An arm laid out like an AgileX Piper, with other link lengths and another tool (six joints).
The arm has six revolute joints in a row. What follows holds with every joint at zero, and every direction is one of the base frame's.
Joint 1 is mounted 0.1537 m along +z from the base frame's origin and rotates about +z.
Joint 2 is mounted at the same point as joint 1 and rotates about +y.
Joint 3 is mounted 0.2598 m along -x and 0.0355 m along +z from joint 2 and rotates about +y.
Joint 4 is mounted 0.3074 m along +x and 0.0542 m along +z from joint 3 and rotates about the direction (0.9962, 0, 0.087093).
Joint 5 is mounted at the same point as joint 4 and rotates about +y.
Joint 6 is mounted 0.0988 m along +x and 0.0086 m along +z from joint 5 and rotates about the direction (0.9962, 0, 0.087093).
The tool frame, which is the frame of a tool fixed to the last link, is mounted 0.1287 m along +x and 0.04 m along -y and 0.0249 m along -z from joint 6; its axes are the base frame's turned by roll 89.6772, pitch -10.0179 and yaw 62.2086 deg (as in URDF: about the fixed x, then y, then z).
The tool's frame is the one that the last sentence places.
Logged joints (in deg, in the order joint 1, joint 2, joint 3, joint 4, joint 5, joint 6), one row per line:
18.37, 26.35, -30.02, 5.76, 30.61, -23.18
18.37, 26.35, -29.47, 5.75, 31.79, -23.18
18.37, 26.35, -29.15, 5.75, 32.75, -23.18
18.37, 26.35, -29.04, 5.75, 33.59, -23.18
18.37, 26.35, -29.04, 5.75, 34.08, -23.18
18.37, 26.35, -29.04, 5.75, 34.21, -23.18
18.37, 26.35, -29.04, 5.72, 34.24, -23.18
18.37, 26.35, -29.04, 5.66, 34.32, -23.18
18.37, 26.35, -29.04, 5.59, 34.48, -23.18
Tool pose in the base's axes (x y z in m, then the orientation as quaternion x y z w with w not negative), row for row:
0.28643, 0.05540, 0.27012, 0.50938, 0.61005, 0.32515, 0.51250
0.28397, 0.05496, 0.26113, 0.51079, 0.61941, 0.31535, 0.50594
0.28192, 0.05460, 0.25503, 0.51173, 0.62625, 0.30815, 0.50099
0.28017, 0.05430, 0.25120, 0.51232, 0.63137, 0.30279, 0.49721
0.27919, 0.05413, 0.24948, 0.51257, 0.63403, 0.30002, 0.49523
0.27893, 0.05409, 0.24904, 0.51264, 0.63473, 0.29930, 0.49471
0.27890, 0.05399, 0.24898, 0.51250, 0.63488, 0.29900, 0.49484
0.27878, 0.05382, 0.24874, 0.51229, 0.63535, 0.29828, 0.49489
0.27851, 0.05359, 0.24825, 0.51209, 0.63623, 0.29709, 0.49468
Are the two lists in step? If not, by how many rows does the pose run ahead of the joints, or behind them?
They are in step.
